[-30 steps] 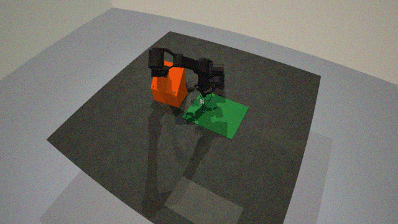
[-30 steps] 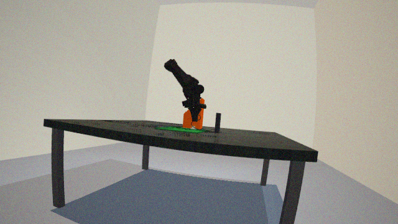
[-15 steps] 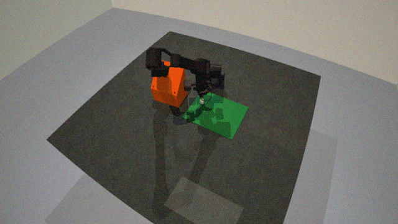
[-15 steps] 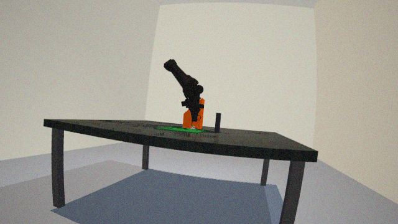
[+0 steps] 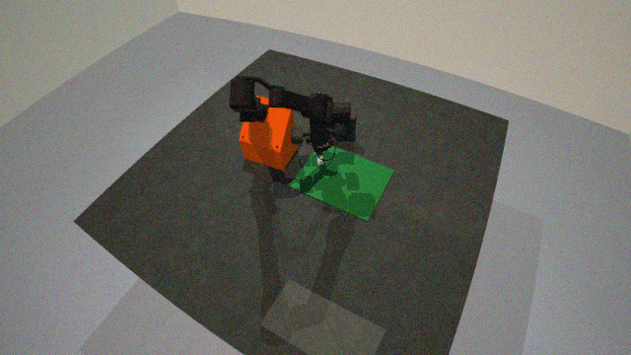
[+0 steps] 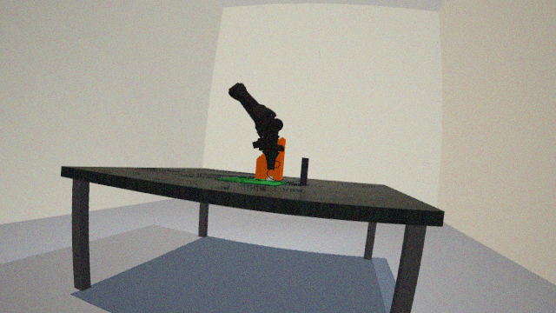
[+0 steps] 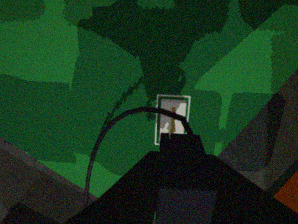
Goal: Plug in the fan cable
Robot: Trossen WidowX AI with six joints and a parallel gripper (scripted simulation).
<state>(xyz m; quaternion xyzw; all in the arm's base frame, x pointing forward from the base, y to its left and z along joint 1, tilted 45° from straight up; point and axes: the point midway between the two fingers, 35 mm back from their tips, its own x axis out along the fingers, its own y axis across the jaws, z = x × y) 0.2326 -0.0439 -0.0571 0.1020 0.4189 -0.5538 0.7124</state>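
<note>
My gripper tip is now 100 mm short of the green board, 80 mm above it and 30 mm to the left of it. From my gripper tip the other things lie so: dark fan plug (10 mm to the left, 10 mm above); then dark square fan (160 mm to the left, 10 mm below, 10 mm ahead).
</note>
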